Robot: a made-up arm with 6 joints.
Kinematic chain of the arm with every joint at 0, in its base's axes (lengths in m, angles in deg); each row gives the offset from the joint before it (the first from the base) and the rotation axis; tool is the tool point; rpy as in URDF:
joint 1: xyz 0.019 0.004 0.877 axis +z
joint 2: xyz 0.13 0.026 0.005 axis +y
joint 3: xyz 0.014 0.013 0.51 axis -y
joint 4: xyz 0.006 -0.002 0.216 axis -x
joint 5: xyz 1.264 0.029 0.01 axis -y
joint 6: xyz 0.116 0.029 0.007 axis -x
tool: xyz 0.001 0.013 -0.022 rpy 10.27 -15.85 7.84
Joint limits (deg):
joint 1: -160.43..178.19
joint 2: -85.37..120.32
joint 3: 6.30..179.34
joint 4: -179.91..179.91
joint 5: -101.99..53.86
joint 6: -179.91..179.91
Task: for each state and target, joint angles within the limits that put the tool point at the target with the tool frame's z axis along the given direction. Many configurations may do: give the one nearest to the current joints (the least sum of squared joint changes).
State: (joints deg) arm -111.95 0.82 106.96 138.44 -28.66 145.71
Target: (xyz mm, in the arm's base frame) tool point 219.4 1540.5 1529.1 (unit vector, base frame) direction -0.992 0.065 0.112
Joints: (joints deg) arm -94.79 -40.36 123.12 126.22 20.34 148.38
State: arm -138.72 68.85 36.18 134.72 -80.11 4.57
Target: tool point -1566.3 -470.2 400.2 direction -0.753 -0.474 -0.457
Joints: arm -160.31 66.09 23.97 119.92 -101.99 -5.76
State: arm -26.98 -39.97 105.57 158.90 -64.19 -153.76
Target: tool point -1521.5 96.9 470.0 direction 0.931 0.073 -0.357
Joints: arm -4.69 -61.59 137.38 158.42 -39.44 -144.70
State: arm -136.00 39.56 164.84 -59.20 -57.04 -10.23
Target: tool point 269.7 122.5 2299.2 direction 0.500 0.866 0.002
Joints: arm -127.91 50.62 168.98 -22.73 -43.20 25.17
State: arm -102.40 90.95 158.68 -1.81 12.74 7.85
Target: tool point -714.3 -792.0 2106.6 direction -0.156 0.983 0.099
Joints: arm -138.41 100.80 162.17 -29.94 -4.81 -16.15
